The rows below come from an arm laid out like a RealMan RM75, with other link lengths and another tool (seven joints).
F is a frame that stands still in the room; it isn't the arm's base.
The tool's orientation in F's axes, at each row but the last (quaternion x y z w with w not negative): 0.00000, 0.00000, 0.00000, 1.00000; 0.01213, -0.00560, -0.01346, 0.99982; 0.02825, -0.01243, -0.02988, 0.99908; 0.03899, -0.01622, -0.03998, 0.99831; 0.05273, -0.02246, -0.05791, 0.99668; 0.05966, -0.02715, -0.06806, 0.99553; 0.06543, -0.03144, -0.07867, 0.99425; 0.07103, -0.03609, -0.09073, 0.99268
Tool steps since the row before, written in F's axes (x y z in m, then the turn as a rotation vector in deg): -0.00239, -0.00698, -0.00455, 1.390, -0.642, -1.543; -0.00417, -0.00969, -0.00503, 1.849, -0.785, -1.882; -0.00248, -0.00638, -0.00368, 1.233, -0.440, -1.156; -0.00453, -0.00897, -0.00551, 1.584, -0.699, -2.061; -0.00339, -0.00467, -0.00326, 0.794, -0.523, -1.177; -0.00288, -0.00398, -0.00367, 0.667, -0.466, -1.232; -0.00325, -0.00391, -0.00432, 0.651, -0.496, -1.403; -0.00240, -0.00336, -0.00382, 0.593, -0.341, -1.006
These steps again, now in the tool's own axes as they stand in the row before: -0.00239, -0.00698, -0.00455, 1.390, -0.642, -1.543; -0.00396, -0.00992, -0.00475, 1.849, -0.781, -1.884; -0.00217, -0.00672, -0.00325, 1.230, -0.432, -1.162; -0.00395, -0.00971, -0.00464, 1.574, -0.733, -2.056; -0.00294, -0.00535, -0.00259, 0.804, -0.554, -1.156; -0.00247, -0.00475, -0.00300, 0.668, -0.521, -1.209; -0.00280, -0.00491, -0.00355, 0.648, -0.576, -1.374; -0.00196, -0.00425, -0.00312, 0.586, -0.377, -0.998
